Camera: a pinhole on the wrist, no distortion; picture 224 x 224 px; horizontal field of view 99.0 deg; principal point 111.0 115.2 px. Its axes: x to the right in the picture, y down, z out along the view. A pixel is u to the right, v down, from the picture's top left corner.
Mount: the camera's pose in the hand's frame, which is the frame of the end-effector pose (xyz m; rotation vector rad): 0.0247 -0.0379 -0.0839 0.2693 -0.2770 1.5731
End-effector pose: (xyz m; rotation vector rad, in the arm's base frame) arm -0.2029 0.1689 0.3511 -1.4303 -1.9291 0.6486
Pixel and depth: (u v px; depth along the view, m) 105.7 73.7 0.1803
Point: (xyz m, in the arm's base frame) -0.3537 0.2358 0.3927
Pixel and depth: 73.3 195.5 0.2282
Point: -0.3733 -0.0489 0.3964
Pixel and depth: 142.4 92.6 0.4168
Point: -0.5218 0.2651 0.1718
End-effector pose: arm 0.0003 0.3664 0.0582 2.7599 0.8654 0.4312
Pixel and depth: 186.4 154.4 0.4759
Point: 0.1039 0.0849 -0.3933
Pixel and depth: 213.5 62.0 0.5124
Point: 0.5936 0.2231 -0.3373
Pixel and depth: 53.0 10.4 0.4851
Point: 0.2896 1.0390 -0.2174
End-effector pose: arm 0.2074 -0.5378 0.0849 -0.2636 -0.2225 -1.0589
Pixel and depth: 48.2 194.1 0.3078
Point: -0.2031 -0.4648 0.1795
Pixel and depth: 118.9 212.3 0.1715
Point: 0.0565 -0.4281 0.1248
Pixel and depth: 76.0 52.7 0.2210
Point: 0.1187 -0.7340 0.2490
